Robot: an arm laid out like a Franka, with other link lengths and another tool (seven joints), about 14 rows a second.
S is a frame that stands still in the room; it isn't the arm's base.
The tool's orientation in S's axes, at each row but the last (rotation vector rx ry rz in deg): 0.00 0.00 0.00; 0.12 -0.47 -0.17; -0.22 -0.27 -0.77; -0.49 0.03 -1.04; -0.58 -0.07 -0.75; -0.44 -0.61 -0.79; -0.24 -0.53 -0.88; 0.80 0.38 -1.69; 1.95 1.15 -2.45; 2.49 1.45 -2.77
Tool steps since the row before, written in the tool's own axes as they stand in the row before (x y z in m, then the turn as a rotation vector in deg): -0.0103 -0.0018 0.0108 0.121 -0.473 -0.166; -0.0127 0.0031 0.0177 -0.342 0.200 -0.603; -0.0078 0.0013 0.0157 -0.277 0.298 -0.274; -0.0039 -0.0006 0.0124 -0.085 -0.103 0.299; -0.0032 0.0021 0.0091 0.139 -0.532 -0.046; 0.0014 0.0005 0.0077 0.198 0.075 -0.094; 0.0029 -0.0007 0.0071 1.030 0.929 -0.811; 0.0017 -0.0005 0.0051 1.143 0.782 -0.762; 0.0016 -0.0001 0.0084 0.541 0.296 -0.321; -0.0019 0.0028 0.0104 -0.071 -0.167 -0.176
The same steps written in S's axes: -0.0103 -0.0018 0.0108 0.121 -0.473 -0.166; -0.0128 0.0031 0.0176 -0.336 0.202 -0.605; -0.0079 0.0015 0.0157 -0.272 0.301 -0.276; -0.0039 -0.0004 0.0124 -0.087 -0.099 0.300; -0.0032 0.0022 0.0091 0.132 -0.534 -0.040; 0.0013 0.0005 0.0077 0.200 0.072 -0.092; 0.0028 -0.0007 0.0071 1.052 0.910 -0.805; 0.0017 -0.0006 0.0051 1.161 0.759 -0.759; 0.0018 -0.0005 0.0084 0.547 0.284 -0.322; -0.0015 0.0024 0.0106 -0.083 -0.156 -0.181
